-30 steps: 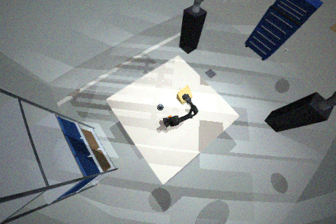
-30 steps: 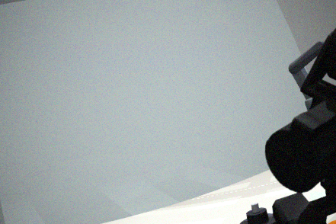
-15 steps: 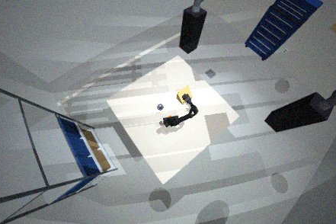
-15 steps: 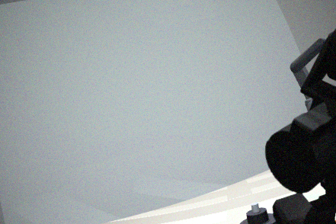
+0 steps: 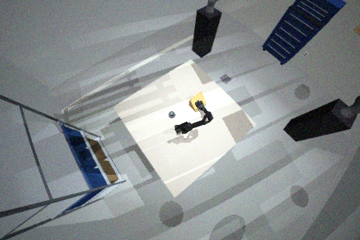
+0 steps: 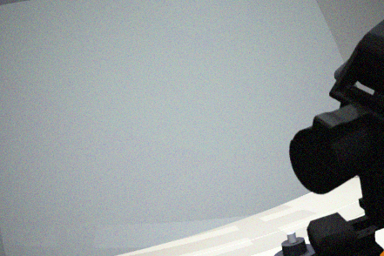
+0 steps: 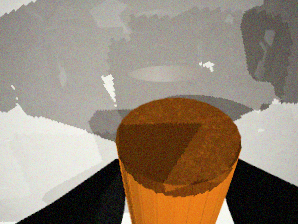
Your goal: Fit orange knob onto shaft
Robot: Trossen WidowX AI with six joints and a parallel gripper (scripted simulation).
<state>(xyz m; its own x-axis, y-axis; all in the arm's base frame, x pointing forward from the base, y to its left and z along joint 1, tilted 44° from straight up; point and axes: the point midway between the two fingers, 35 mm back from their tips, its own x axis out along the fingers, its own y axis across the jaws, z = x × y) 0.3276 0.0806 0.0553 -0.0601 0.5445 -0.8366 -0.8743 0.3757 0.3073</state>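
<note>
The orange knob lies 10 mm to the left of my gripper tip and 10 mm above it. Also, from my gripper tip: dark round pedestal: 10 mm behind, 200 mm to the right, 10 mm above.
</note>
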